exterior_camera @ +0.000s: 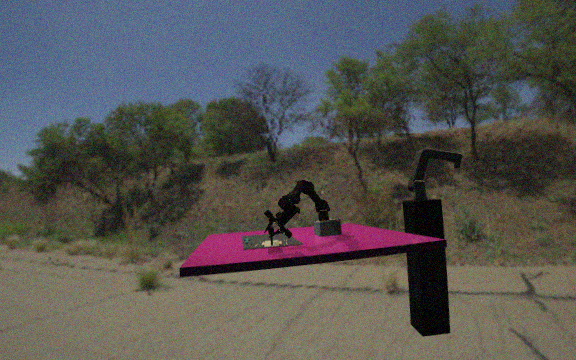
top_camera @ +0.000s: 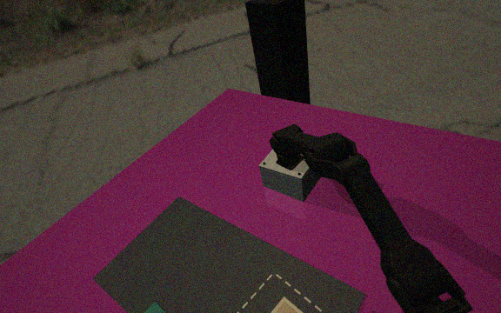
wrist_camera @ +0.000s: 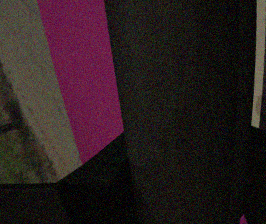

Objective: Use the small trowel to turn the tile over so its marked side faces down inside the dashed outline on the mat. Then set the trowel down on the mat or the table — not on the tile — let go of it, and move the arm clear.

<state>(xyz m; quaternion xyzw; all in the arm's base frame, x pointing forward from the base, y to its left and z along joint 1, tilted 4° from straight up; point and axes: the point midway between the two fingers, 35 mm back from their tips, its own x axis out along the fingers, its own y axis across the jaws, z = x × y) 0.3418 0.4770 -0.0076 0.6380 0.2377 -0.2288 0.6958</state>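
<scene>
Right now my gripper tip is 170 mm short of the teal patch, 410 mm to the left of it and 70 mm above it. Round my gripper tip: dark trowel 30 mm behind, 10 mm below; then dark grey mat 30 mm ahead, 410 mm to the right, 100 mm below; then tile 10 mm behind, 200 mm to the right, 70 mm below.
</scene>
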